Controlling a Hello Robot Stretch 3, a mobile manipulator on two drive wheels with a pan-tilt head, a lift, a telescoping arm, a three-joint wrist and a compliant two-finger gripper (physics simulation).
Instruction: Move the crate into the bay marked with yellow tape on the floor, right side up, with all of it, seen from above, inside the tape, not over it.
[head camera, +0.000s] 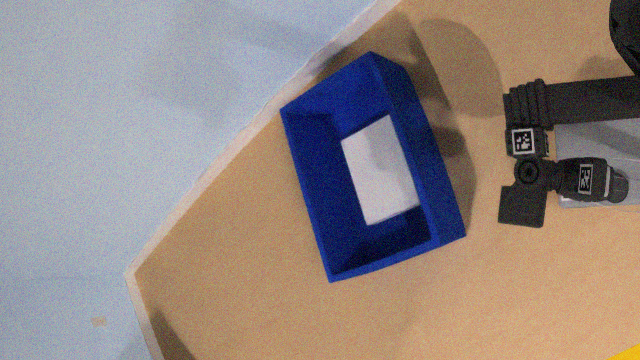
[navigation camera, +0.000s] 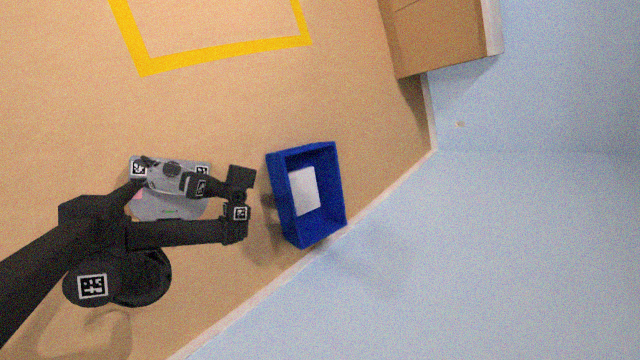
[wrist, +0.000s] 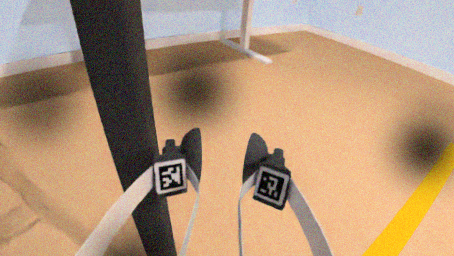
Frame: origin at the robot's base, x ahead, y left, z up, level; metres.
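Seen in the pictures: gripper, fingertip midpoint: (navigation camera: 133, 169); robot's base at its link origin: (head camera: 613, 187) (navigation camera: 171, 168).
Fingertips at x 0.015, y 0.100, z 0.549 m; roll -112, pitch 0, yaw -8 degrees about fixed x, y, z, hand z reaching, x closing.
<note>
Offsets run from my fingertips to a thing's top centre.
The crate {0.107 m back, 0.897 m right, 0.328 m down} (head camera: 425, 155) (navigation camera: 327, 190) is a blue open-topped box. It stands on the floor right side up, close to the skirting board, with a white block {0.107 m back, 0.897 m right, 0.477 m down} (head camera: 380, 170) (navigation camera: 305, 190) inside. The yellow tape (head camera: 631, 354) (navigation camera: 225, 51) (wrist: 410, 215) marks the bay, which lies apart from the crate; part of its outline is cut off in the navigation view. My gripper (wrist: 224, 148) (navigation camera: 149, 173) is open and empty, folded back over the robot's base, with the wrist joints between it and the crate. The crate does not show in the wrist view.
The skirting board (head camera: 200, 185) (navigation camera: 280, 277) and blue wall (head camera: 125, 125) (navigation camera: 500, 225) run behind the crate. A wooden cabinet (navigation camera: 440, 40) stands at the wall in the navigation view. A white stand leg (wrist: 245, 27) shows in the wrist view. The robot's base (navigation camera: 170, 206) is beneath the arm (navigation camera: 175, 234).
</note>
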